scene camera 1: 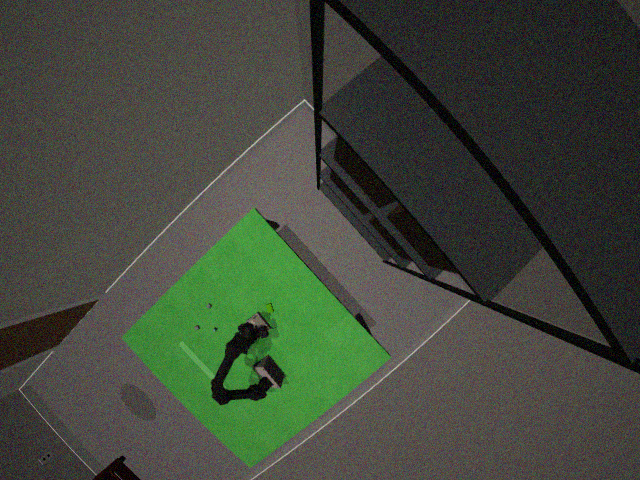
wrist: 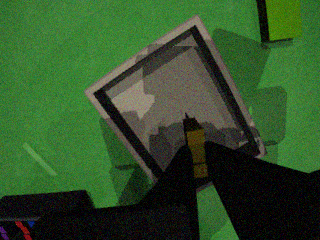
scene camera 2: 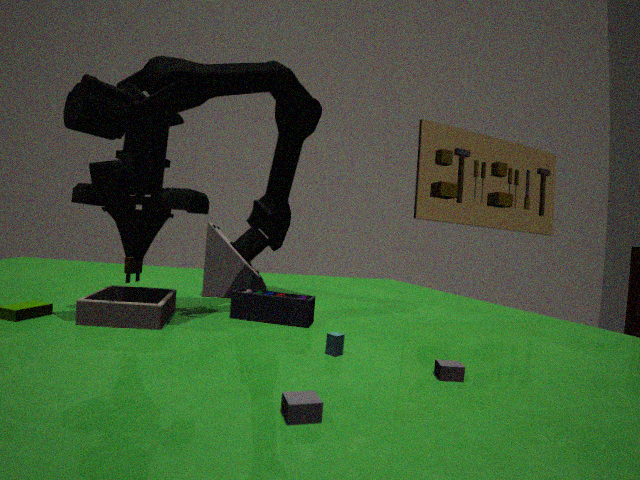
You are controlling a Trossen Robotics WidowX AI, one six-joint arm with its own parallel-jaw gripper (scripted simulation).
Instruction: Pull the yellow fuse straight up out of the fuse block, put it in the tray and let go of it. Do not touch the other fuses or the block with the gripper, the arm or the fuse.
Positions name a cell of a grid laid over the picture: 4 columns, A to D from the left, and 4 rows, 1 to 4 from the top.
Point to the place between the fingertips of the gripper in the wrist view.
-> C3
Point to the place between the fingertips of the gripper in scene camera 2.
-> At A3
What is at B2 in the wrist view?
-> A tray.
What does the gripper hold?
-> A yellow fuse.
